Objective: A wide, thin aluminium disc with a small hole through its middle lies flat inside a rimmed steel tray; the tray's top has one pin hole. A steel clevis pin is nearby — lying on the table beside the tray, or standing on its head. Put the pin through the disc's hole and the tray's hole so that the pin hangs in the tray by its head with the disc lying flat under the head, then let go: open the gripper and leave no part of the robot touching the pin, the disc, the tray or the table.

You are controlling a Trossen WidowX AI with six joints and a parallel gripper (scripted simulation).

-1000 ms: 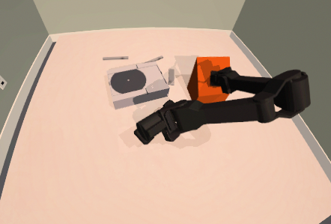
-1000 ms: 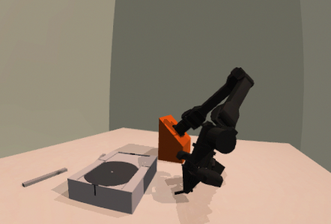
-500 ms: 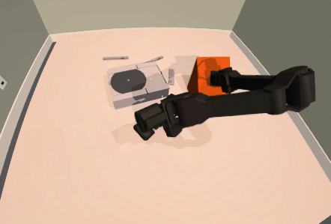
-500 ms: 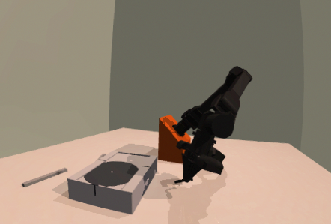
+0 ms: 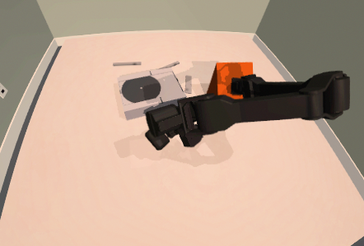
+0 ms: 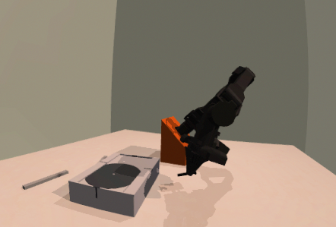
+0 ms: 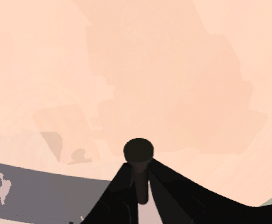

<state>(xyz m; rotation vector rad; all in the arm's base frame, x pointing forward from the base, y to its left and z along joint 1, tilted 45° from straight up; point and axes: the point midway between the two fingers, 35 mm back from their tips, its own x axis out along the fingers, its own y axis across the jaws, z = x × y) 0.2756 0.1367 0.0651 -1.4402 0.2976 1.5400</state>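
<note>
Right now the dark flat disc is 200 mm to the right of my gripper tip, 90 mm ahead of it and 10 mm below it. The rest, counted from my gripper tip: steel clevis pin 10 mm to the right; then steel tray 200 mm to the right, 50 mm ahead, 20 mm below; then thin grey bar 420 mm to the right, 170 mm ahead, 60 mm below.
</note>
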